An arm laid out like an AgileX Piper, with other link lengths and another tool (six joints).
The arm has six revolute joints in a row. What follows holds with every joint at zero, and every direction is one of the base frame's. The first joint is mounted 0.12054 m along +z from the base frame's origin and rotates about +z. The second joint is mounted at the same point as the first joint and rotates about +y. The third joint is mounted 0.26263 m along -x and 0.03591 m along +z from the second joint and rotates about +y. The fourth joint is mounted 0.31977 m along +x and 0.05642 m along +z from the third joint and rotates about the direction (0.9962, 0, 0.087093). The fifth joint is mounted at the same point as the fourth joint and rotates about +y. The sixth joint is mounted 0.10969 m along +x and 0.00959 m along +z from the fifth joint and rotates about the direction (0.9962, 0, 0.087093). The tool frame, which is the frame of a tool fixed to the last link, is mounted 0.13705 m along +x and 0.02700 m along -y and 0.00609 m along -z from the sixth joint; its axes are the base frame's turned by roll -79.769, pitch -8.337 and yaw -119.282 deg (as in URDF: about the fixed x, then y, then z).
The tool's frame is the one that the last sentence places.
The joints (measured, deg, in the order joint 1, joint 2, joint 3, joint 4, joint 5, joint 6), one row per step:
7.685, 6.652, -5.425, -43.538, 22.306, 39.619
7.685, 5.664, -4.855, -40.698, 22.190, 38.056
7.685, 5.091, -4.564, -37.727, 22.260, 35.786
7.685, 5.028, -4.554, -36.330, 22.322, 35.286
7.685, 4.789, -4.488, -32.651, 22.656, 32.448
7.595, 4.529, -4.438, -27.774, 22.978, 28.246
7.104, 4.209, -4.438, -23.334, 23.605, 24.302
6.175, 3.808, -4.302, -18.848, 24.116, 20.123
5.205, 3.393, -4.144, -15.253, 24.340, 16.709
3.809, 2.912, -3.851, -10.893, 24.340, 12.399
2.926, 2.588, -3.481, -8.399, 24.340, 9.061
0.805, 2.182, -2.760, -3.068, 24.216, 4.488
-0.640, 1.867, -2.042, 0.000, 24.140, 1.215
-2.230, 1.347, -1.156, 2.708, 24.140, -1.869
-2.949, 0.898, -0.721, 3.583, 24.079, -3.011
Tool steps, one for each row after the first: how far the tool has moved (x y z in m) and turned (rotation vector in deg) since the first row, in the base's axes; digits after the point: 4 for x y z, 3 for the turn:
-0.0009, 0.0039, -0.0038, 1.356, 0.075, 0.612
-0.0016, 0.0075, -0.0072, 2.129, 0.501, 1.293
-0.0019, 0.0094, -0.0090, 3.030, 0.727, 1.479
-0.0027, 0.0137, -0.0132, 3.928, 1.580, 2.251
-0.0036, 0.0196, -0.0179, 4.700, 2.606, 3.462
-0.0052, 0.0227, -0.0219, 5.305, 3.619, 4.148
-0.0068, 0.0244, -0.0260, 5.753, 4.502, 4.641
-0.0078, 0.0253, -0.0283, 6.072, 4.908, 4.978
-0.0084, 0.0256, -0.0305, 6.303, 5.150, 5.344
-0.0088, 0.0252, -0.0328, 5.598, 5.440, 5.708
-0.0095, 0.0241, -0.0385, 6.578, 5.797, 5.603
-0.0100, 0.0222, -0.0436, 6.557, 6.155, 5.479
-0.0108, 0.0189, -0.0492, 6.385, 6.486, 5.106
-0.0112, 0.0167, -0.0507, 6.187, 6.389, 4.827

